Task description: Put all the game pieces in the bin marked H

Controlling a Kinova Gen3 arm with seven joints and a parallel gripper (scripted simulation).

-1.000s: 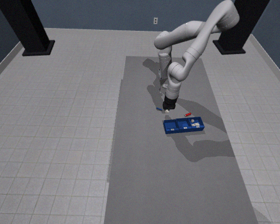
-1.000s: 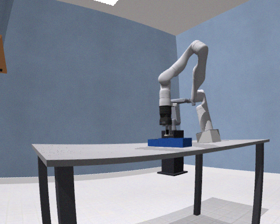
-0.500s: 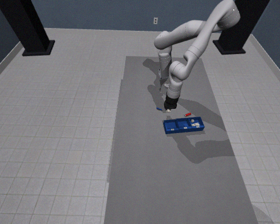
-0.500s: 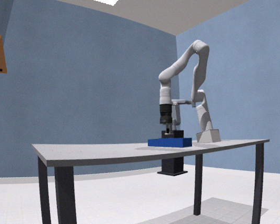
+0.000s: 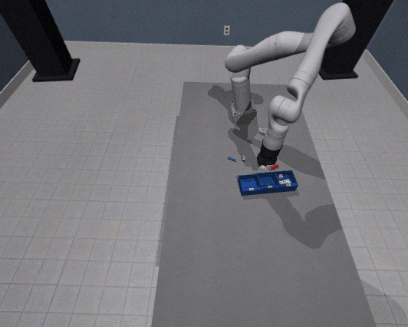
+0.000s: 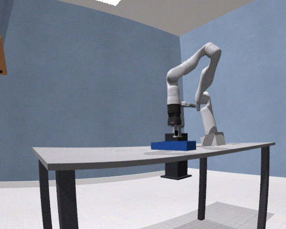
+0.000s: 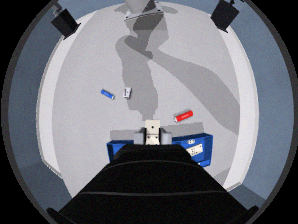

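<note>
Right now the die is 9 cm to the left of my hand, 7 cm below it and 4 cm ahead of it. The rest, counted from my hand: red cylinder: 8 cm to the left, 8 cm below, 3 cm behind; then blue three-compartment bin: 7 cm below, 7 cm ahead, 2 cm to the left; then grey-white piece: 9 cm behind, 8 cm below, 6 cm to the right.
</note>
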